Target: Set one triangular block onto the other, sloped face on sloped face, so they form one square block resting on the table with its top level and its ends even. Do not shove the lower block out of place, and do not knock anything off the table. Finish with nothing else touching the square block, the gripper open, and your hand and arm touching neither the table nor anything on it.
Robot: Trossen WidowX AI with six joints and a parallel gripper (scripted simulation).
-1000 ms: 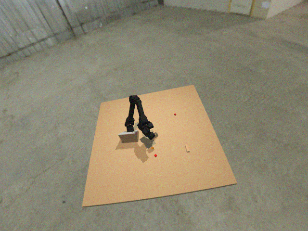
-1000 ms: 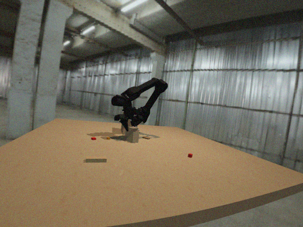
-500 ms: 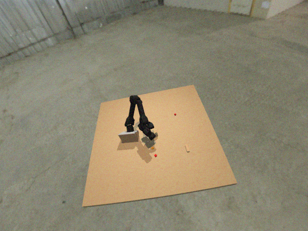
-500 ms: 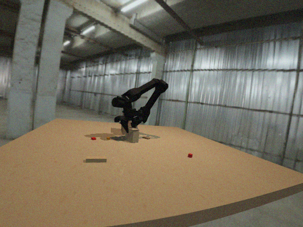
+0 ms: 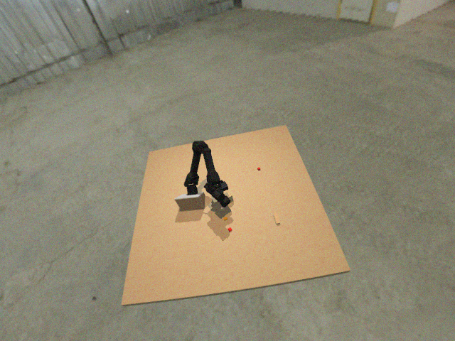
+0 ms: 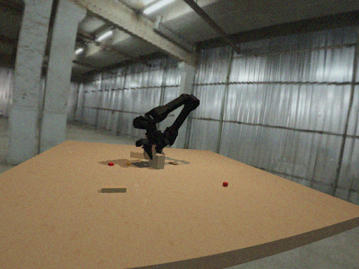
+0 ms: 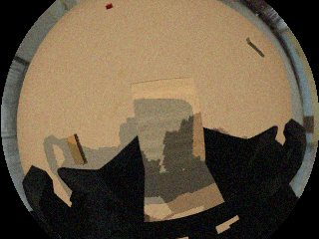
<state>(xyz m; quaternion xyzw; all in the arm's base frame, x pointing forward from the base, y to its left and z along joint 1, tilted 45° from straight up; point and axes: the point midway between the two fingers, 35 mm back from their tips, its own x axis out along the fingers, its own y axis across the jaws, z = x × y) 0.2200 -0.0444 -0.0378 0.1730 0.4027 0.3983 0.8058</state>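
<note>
The orange cube lies 13 cm to the right of my gripper tip, 4 cm below it and 1 cm behind it. Also, from my gripper tip: tan plank: 32 cm ahead, 18 cm to the right, 3 cm below.
</note>
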